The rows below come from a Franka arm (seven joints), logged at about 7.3 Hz.
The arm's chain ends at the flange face. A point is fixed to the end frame.
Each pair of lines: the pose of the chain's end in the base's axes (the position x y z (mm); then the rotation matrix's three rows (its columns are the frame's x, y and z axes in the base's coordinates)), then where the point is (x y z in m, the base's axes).
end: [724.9, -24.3, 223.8], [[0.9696, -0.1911, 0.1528], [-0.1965, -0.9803, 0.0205], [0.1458, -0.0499, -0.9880]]
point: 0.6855 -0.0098 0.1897
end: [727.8, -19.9, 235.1], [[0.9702, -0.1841, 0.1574], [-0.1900, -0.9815, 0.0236], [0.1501, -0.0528, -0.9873]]
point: 0.6885 -0.0056 0.2008
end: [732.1, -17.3, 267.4], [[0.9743, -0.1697, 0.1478], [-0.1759, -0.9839, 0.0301], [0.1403, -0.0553, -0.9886]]
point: 0.6923 -0.0034 0.2335
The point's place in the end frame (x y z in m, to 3 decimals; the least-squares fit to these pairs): -0.046 -0.005 0.028
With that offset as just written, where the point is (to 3 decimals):
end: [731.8, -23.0, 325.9], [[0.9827, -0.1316, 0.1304], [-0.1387, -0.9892, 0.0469], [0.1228, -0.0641, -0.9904]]
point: 0.691 -0.010 0.293
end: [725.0, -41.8, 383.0], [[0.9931, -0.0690, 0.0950], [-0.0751, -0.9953, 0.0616], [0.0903, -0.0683, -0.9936]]
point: 0.682 -0.032 0.351
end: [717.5, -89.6, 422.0], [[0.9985, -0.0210, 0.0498], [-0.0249, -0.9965, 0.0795], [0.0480, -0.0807, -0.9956]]
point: 0.673 -0.081 0.392
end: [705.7, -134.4, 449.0], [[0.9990, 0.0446, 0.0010], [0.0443, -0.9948, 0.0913], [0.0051, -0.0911, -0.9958]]
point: 0.660 -0.129 0.421
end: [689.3, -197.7, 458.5], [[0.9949, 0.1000, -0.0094], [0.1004, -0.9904, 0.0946], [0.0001, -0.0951, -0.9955]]
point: 0.643 -0.195 0.431
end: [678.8, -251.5, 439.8], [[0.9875, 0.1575, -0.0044], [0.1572, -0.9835, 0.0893], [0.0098, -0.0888, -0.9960]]
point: 0.632 -0.251 0.412
